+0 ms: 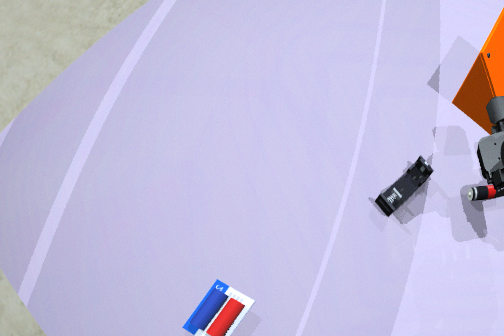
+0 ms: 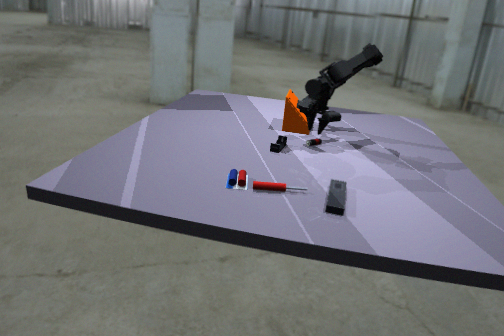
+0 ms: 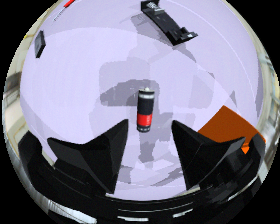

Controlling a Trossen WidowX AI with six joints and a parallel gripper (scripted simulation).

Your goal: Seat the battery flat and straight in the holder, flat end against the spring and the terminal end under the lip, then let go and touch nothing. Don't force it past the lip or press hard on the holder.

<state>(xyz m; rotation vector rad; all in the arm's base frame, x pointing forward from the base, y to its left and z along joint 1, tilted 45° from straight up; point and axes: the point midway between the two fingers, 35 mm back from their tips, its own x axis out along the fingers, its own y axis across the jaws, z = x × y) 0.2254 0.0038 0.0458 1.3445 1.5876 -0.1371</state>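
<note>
My gripper tip is now 4 cm above the battery. The rest, counted from my gripper tip: blister card 37 cm ahead, 25 cm to the right, 4 cm below; black oblong block 41 cm ahead, 4 cm below, 2 cm to the left; red-handled screwdriver 40 cm ahead, 12 cm to the right, 4 cm below.
</note>
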